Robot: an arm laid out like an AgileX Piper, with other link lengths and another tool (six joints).
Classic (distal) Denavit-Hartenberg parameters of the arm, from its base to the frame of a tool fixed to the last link. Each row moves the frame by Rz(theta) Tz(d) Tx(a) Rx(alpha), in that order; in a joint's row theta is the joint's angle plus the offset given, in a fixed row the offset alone. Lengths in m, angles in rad.
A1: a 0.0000; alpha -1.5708; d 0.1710; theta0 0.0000
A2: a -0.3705; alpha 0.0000; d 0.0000; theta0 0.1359
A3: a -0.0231; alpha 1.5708; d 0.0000; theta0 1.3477
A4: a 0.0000; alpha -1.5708; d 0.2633; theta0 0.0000
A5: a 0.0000; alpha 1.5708; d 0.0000; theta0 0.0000
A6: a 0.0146; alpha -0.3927; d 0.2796; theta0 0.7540
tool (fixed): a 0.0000; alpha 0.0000; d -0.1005; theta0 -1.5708
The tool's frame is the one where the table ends.
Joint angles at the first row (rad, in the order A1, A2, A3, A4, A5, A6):
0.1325 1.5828 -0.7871 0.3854 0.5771 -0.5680
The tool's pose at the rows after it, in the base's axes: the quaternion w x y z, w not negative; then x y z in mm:
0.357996 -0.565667 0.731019 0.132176 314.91 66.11 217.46
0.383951 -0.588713 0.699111 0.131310 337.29 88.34 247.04
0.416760 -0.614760 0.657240 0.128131 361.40 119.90 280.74
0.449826 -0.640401 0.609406 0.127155 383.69 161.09 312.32
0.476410 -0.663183 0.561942 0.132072 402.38 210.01 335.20
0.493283 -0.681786 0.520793 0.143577 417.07 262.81 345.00
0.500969 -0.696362 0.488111 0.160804 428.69 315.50 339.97
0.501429 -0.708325 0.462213 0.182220 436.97 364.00 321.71
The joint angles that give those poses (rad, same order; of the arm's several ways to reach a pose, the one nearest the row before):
0.1602 1.5856 -0.8841 0.3830 0.6300 -0.5684
0.2072 1.5871 -0.9980 0.3811 0.6753 -0.5684
0.2724 1.6002 -1.1283 0.3801 0.7024 -0.5684
0.3528 1.6331 -1.2649 0.3799 0.7106 -0.5685
0.4401 1.6913 -1.4013 0.3808 0.7076 -0.5688
0.5240 1.7731 -1.5323 0.3855 0.7013 -0.5706
0.5959 1.8731 -1.6534 0.4022 0.6944 -0.5817
0.6521 1.9803 -1.7567 0.4381 0.6870 -0.6121

